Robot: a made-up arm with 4 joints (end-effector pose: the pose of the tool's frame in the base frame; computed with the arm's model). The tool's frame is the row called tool.
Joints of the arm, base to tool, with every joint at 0 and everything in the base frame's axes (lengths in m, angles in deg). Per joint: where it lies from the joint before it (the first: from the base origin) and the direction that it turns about. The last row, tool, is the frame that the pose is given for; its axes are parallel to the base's.
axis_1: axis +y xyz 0 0 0.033
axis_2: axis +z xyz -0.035 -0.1 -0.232
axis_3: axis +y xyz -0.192 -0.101 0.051
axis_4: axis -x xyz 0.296 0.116 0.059
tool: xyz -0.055 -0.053 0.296
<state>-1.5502 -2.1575 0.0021 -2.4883</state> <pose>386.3 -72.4 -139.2 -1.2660 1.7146 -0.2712</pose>
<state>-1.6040 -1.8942 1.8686 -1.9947</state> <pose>383.2 323.8 -93.0 -2.3752 -0.3976 -0.0202</pose>
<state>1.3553 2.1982 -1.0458 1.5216</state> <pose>50.7 -427.1 226.6 0.6046 -0.3552 0.5835</pose>
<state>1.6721 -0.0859 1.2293 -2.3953</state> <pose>-436.3 -221.2 420.0 0.3285 0.9809 -2.8551</pose>
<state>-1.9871 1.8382 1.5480 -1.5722</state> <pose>271.0 -200.3 463.1 -0.2668 -0.4108 -0.0330</pose>
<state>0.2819 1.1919 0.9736 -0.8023</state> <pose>152.0 -65.2 -274.2 0.1931 1.4613 0.6624</pose>
